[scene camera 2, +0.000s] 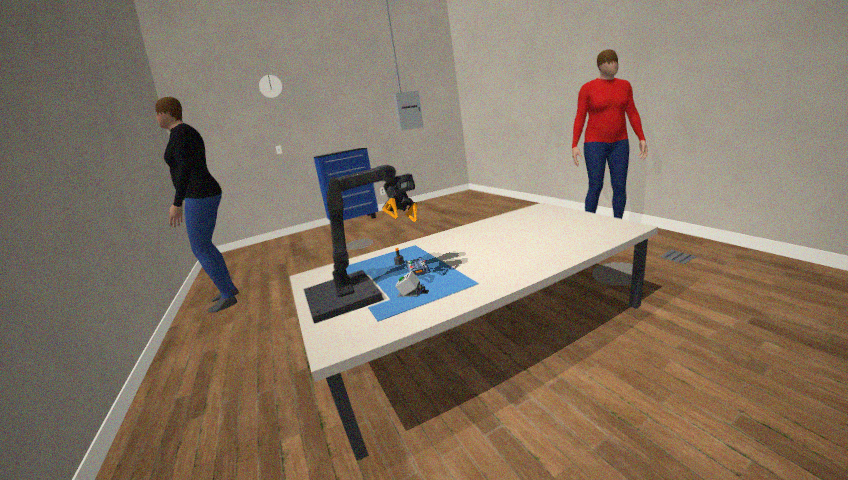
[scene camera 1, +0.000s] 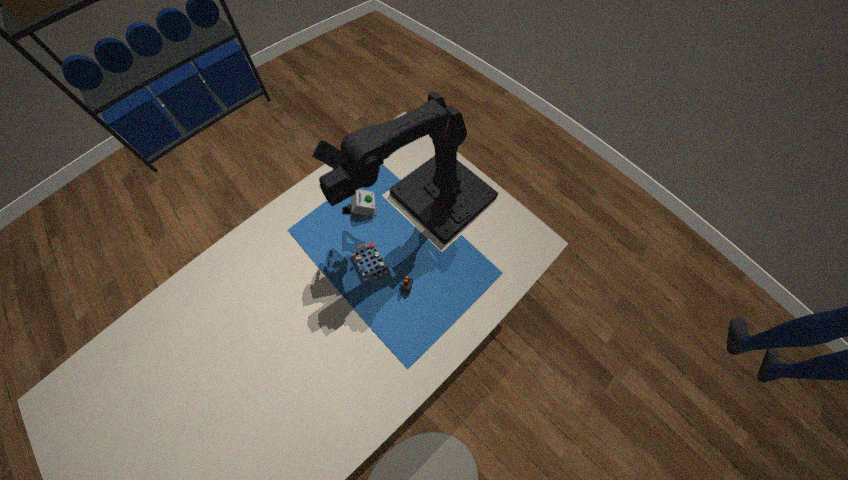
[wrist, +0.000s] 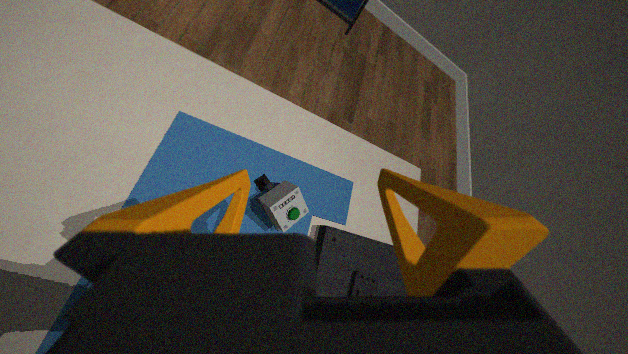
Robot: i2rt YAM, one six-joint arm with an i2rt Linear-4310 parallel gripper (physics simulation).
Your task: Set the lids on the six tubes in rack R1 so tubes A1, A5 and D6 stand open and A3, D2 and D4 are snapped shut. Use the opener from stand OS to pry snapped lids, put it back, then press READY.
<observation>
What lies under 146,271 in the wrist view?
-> My gripper.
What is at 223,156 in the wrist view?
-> A blue mat.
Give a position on a box with green button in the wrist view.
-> At 284,204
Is my gripper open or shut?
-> Open.
</observation>
